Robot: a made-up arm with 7 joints. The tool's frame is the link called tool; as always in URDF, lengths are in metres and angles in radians. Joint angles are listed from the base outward.
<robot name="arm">
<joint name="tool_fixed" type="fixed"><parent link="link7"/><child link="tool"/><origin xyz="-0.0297 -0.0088 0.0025" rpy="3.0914 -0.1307 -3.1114"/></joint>
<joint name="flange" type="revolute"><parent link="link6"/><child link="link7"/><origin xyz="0.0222 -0.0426 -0.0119" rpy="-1.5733 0.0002 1.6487"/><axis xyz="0 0 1"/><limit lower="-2.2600" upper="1.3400"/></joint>
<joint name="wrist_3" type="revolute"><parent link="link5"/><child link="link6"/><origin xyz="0.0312 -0.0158 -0.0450" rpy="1.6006 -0.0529 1.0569"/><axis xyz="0 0 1"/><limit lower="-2.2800" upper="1.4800"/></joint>
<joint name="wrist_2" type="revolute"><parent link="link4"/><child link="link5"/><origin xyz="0.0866 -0.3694 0.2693" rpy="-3.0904 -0.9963 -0.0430"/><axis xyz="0 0 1"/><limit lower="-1.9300" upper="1.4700"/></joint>
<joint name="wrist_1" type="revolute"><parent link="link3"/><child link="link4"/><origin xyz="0.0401 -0.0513 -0.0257" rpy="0.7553 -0.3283 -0.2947"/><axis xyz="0 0 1"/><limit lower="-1.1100" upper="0.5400"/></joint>
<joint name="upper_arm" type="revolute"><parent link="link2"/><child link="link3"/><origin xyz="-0.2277 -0.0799 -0.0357" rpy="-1.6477 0.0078 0.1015"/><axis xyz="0 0 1"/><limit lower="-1.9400" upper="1.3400"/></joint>
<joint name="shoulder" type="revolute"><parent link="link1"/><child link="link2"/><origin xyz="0.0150 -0.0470 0.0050" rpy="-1.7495 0.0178 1.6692"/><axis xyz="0 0 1"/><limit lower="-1.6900" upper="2.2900"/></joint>
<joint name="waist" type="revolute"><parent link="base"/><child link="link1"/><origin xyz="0.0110 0.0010 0.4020"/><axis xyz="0 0 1"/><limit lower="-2.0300" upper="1.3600"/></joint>
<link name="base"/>
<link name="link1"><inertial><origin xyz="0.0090 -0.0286 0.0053"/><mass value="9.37"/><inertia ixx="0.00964" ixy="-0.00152" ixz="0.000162" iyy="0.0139" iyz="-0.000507" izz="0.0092"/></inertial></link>
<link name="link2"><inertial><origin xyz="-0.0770 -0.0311 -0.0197"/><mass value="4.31"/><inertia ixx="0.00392" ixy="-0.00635" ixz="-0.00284" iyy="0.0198" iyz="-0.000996" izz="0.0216"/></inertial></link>
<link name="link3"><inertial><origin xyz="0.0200 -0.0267 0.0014"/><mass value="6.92"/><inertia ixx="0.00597" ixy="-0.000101" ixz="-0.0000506" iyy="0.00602" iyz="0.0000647" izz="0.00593"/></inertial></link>
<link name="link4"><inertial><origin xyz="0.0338 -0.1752 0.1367"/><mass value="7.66"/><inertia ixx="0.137" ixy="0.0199" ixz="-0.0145" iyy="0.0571" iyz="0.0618" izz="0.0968"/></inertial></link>
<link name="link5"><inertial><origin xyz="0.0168 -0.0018 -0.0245"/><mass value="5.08"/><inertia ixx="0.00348" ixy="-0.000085" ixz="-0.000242" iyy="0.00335" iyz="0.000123" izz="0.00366"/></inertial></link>
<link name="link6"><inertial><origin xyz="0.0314 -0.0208 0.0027"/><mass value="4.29"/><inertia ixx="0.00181" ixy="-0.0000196" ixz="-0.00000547" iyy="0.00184" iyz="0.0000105" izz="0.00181"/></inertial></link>
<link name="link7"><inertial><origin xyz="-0.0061 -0.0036 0.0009"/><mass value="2.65"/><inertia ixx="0.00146" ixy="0" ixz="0" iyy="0.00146" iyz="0" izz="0.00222"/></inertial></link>
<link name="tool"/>
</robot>
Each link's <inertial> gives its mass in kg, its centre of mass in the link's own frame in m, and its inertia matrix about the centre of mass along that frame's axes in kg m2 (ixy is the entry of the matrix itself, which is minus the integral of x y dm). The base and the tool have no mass. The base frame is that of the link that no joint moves.
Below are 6 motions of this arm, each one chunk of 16 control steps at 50 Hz.
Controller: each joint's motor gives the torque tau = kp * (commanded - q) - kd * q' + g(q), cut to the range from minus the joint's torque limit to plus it. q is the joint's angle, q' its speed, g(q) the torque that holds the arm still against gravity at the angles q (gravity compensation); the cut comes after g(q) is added. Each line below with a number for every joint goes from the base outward.
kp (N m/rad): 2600 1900 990 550 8.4 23 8
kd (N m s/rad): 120 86 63 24 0.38 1.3 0.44
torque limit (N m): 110 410 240 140 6.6 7.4 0.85
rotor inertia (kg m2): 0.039 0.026 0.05 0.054 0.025 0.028 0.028
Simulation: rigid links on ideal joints. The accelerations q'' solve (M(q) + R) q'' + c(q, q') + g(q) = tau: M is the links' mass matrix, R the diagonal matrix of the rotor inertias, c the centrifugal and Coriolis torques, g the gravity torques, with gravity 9.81 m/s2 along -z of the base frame. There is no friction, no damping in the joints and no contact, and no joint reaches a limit. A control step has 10 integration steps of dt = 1/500 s. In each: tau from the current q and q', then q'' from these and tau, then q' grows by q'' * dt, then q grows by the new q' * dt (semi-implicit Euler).
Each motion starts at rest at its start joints. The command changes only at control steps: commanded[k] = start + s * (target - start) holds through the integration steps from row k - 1 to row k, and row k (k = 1, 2, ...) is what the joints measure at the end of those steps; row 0 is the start. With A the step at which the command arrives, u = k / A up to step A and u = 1 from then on. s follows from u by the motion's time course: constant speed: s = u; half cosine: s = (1 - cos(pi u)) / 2; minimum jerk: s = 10 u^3 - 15 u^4 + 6 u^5; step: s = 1 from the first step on.
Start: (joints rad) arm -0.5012 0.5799 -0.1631 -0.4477 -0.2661 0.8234 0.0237
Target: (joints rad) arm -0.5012 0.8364 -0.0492 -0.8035 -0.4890 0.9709 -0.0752
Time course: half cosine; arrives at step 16
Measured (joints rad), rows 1 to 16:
1: -0.5010 0.5802 -0.1626 -0.4483 -0.2665 0.8234 0.0237
2: -0.5005 0.5814 -0.1608 -0.4507 -0.2691 0.8236 0.0234
3: -0.4996 0.5845 -0.1574 -0.4562 -0.2768 0.8246 0.0227
4: -0.4985 0.5905 -0.1521 -0.4657 -0.2925 0.8269 0.0213
5: -0.4974 0.6000 -0.1453 -0.4800 -0.3176 0.8313 0.0191
6: -0.4965 0.6135 -0.1370 -0.4995 -0.3516 0.8380 0.0158
7: -0.4960 0.6310 -0.1278 -0.5240 -0.3923 0.8472 0.0114
8: -0.4959 0.6520 -0.1182 -0.5530 -0.4360 0.8587 0.0059
9: -0.4963 0.6759 -0.1086 -0.5858 -0.4783 0.8721 -0.0007
10: -0.4971 0.7019 -0.0996 -0.6210 -0.5150 0.8869 -0.0083
11: -0.4983 0.7287 -0.0916 -0.6572 -0.5428 0.9024 -0.0168
12: -0.4997 0.7553 -0.0848 -0.6929 -0.5593 0.9180 -0.0260
13: -0.5012 0.7804 -0.0795 -0.7265 -0.5634 0.9331 -0.0357
14: -0.5027 0.8029 -0.0759 -0.7564 -0.5550 0.9471 -0.0457
15: -0.5042 0.8219 -0.0738 -0.7813 -0.5348 0.9595 -0.0556
16: -0.5055 0.8366 -0.0733 -0.8001 -0.5041 0.9698 -0.0651

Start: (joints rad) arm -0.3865 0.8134 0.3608 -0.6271 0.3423 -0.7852 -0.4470
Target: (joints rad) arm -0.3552 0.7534 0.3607 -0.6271 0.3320 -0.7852 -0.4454
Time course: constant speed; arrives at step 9
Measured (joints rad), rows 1 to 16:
1: -0.3864 0.8124 0.3609 -0.6269 0.3436 -0.7843 -0.4472
2: -0.3857 0.8099 0.3612 -0.6262 0.3476 -0.7819 -0.4478
3: -0.3841 0.8060 0.3618 -0.6251 0.3541 -0.7786 -0.4484
4: -0.3818 0.8007 0.3626 -0.6237 0.3619 -0.7755 -0.4490
5: -0.3787 0.7946 0.3635 -0.6224 0.3692 -0.7732 -0.4492
6: -0.3753 0.7878 0.3642 -0.6212 0.3746 -0.7722 -0.4490
7: -0.3715 0.7808 0.3648 -0.6204 0.3772 -0.7725 -0.4484
8: -0.3676 0.7736 0.3652 -0.6201 0.3765 -0.7738 -0.4475
9: -0.3637 0.7664 0.3653 -0.6202 0.3726 -0.7757 -0.4464
10: -0.3599 0.7603 0.3650 -0.6209 0.3647 -0.7788 -0.4450
11: -0.3567 0.7558 0.3643 -0.6224 0.3522 -0.7834 -0.4435
12: -0.3544 0.7529 0.3631 -0.6246 0.3364 -0.7886 -0.4420
13: -0.3530 0.7512 0.3616 -0.6272 0.3193 -0.7932 -0.4410
14: -0.3521 0.7505 0.3600 -0.6298 0.3034 -0.7965 -0.4405
15: -0.3518 0.7504 0.3584 -0.6322 0.2905 -0.7982 -0.4408
16: -0.3518 0.7506 0.3570 -0.6341 0.2819 -0.7985 -0.4416

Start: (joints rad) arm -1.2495 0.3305 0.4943 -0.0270 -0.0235 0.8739 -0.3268
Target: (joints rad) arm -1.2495 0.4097 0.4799 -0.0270 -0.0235 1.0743 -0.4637
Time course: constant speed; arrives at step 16
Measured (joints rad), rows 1 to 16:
1: -1.2494 0.3321 0.4941 -0.0269 -0.0233 0.8754 -0.3272
2: -1.2494 0.3350 0.4936 -0.0269 -0.0232 0.8796 -0.3288
3: -1.2493 0.3387 0.4930 -0.0269 -0.0233 0.8863 -0.3317
4: -1.2493 0.3429 0.4923 -0.0270 -0.0235 0.8954 -0.3363
5: -1.2494 0.3474 0.4915 -0.0271 -0.0237 0.9061 -0.3424
6: -1.2494 0.3521 0.4907 -0.0272 -0.0240 0.9180 -0.3500
7: -1.2494 0.3568 0.4899 -0.0273 -0.0241 0.9305 -0.3586
8: -1.2494 0.3617 0.4890 -0.0273 -0.0242 0.9434 -0.3681
9: -1.2494 0.3666 0.4882 -0.0273 -0.0242 0.9564 -0.3781
10: -1.2494 0.3715 0.4873 -0.0273 -0.0241 0.9694 -0.3884
11: -1.2495 0.3764 0.4865 -0.0272 -0.0239 0.9823 -0.3987
12: -1.2495 0.3814 0.4857 -0.0272 -0.0237 0.9952 -0.4089
13: -1.2495 0.3863 0.4848 -0.0271 -0.0234 1.0079 -0.4188
14: -1.2495 0.3913 0.4840 -0.0271 -0.0232 1.0206 -0.4284
15: -1.2495 0.3962 0.4831 -0.0270 -0.0229 1.0332 -0.4377
16: -1.2495 0.4012 0.4823 -0.0269 -0.0227 1.0459 -0.4467

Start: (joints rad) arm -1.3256 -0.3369 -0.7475 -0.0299 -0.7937 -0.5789 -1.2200
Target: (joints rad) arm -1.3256 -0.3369 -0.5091 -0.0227 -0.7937 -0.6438 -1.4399
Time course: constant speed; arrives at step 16
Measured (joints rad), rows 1 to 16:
1: -1.3249 -0.3372 -0.7449 -0.0319 -0.7929 -0.5794 -1.2208
2: -1.3235 -0.3374 -0.7401 -0.0347 -0.7917 -0.5811 -1.2232
3: -1.3219 -0.3376 -0.7335 -0.0377 -0.7910 -0.5845 -1.2277
4: -1.3202 -0.3377 -0.7253 -0.0407 -0.7913 -0.5894 -1.2345
5: -1.3187 -0.3378 -0.7159 -0.0433 -0.7929 -0.5953 -1.2435
6: -1.3175 -0.3377 -0.7053 -0.0454 -0.7958 -0.6017 -1.2546
7: -1.3167 -0.3375 -0.6936 -0.0467 -0.7998 -0.6081 -1.2674
8: -1.3162 -0.3372 -0.6809 -0.0474 -0.8043 -0.6142 -1.2816
9: -1.3162 -0.3370 -0.6674 -0.0472 -0.8090 -0.6198 -1.2969
10: -1.3165 -0.3367 -0.6530 -0.0464 -0.8131 -0.6247 -1.3129
11: -1.3171 -0.3364 -0.6380 -0.0448 -0.8163 -0.6288 -1.3293
12: -1.3181 -0.3362 -0.6223 -0.0426 -0.8181 -0.6322 -1.3457
13: -1.3192 -0.3361 -0.6061 -0.0400 -0.8181 -0.6349 -1.3622
14: -1.3205 -0.3360 -0.5896 -0.0369 -0.8163 -0.6370 -1.3784
15: -1.3218 -0.3361 -0.5728 -0.0336 -0.8127 -0.6387 -1.3942
16: -1.3232 -0.3362 -0.5558 -0.0302 -0.8074 -0.6401 -1.4098

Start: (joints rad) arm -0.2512 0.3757 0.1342 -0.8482 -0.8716 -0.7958 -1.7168
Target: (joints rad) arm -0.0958 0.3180 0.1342 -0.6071 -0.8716 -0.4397 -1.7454
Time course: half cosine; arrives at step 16
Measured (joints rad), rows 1 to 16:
1: -0.2508 0.3758 0.1341 -0.8474 -0.8714 -0.7953 -1.7168
2: -0.2492 0.3758 0.1337 -0.8445 -0.8709 -0.7934 -1.7168
3: -0.2459 0.3758 0.1331 -0.8385 -0.8702 -0.7889 -1.7170
4: -0.2406 0.3752 0.1326 -0.8292 -0.8698 -0.7808 -1.7174
5: -0.2331 0.3738 0.1321 -0.8165 -0.8699 -0.7685 -1.7181
6: -0.2237 0.3714 0.1318 -0.8005 -0.8707 -0.7513 -1.7193
7: -0.2124 0.3679 0.1318 -0.7819 -0.8721 -0.7293 -1.7211
8: -0.1997 0.3632 0.1320 -0.7612 -0.8735 -0.7025 -1.7234
9: -0.1860 0.3575 0.1324 -0.7393 -0.8748 -0.6717 -1.7262
10: -0.1716 0.3511 0.1331 -0.7168 -0.8754 -0.6380 -1.7293
11: -0.1573 0.3441 0.1338 -0.6948 -0.8751 -0.6026 -1.7327
12: -0.1434 0.3371 0.1346 -0.6739 -0.8742 -0.5671 -1.7361
13: -0.1305 0.3302 0.1354 -0.6551 -0.8728 -0.5331 -1.7392
14: -0.1193 0.3240 0.1360 -0.6391 -0.8714 -0.5022 -1.7420
15: -0.1101 0.3187 0.1366 -0.6264 -0.8707 -0.4758 -1.7442
16: -0.1033 0.3146 0.1370 -0.6177 -0.8711 -0.4551 -1.7458

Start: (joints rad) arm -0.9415 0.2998 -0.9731 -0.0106 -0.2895 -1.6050 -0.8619
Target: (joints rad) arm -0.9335 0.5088 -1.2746 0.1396 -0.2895 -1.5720 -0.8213
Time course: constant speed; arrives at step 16
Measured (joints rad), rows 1 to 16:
1: -0.9413 0.3017 -0.9773 -0.0038 -0.2874 -1.6054 -0.8616
2: -0.9410 0.3056 -0.9846 0.0071 -0.2818 -1.6056 -0.8609
3: -0.9409 0.3115 -0.9941 0.0198 -0.2724 -1.6058 -0.8597
4: -0.9409 0.3194 -1.0053 0.0331 -0.2596 -1.6056 -0.8579
5: -0.9411 0.3291 -1.0180 0.0459 -0.2444 -1.6052 -0.8556
6: -0.9415 0.3404 -1.0320 0.0579 -0.2282 -1.6045 -0.8529
7: -0.9419 0.3530 -1.0471 0.0686 -0.2125 -1.6033 -0.8497
8: -0.9423 0.3668 -1.0633 0.0782 -0.1988 -1.6016 -0.8462
9: -0.9426 0.3813 -1.0803 0.0866 -0.1883 -1.5993 -0.8426
10: -0.9426 0.3964 -1.0982 0.0939 -0.1817 -1.5964 -0.8390
11: -0.9424 0.4117 -1.1169 0.1005 -0.1795 -1.5929 -0.8355
12: -0.9419 0.4271 -1.1363 0.1065 -0.1819 -1.5890 -0.8323
13: -0.9412 0.4425 -1.1562 0.1120 -0.1885 -1.5847 -0.8295
14: -0.9402 0.4576 -1.1766 0.1174 -0.1988 -1.5803 -0.8269
15: -0.9390 0.4724 -1.1973 0.1229 -0.2120 -1.5759 -0.8248
16: -0.9376 0.4868 -1.2183 0.1285 -0.2272 -1.5717 -0.8229

